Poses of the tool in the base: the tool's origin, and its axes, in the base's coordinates. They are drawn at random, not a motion.
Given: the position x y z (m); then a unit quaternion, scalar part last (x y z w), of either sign.
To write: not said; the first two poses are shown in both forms.
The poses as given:
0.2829, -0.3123, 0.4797, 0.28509, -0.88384, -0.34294, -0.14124
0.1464, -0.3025, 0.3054, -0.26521, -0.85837, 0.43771, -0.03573
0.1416, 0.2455, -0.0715, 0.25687, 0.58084, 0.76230, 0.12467
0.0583, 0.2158, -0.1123, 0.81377, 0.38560, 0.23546, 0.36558
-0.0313, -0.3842, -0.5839, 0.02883, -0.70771, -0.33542, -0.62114
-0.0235, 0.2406, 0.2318, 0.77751, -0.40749, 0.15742, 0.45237
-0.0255, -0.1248, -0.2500, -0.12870, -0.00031, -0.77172, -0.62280
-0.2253, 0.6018, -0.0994, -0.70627, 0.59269, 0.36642, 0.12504
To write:
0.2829, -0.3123, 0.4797, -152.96, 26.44, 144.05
0.1464, -0.3025, 0.3054, 153.67, 17.07, -129.98
0.1416, 0.2455, -0.0715, 149.73, -14.29, 78.49
0.0583, 0.2158, -0.1123, 53.50, -5.81, 128.68
-0.0313, -0.3842, -0.5839, 121.10, 63.96, 90.44
-0.0235, 0.2406, 0.2318, -38.47, -37.84, 133.26
-0.0255, -0.1248, -0.2500, 101.24, -11.43, 9.44
-0.2253, 0.6018, -0.0994, -87.78, 41.74, 159.79

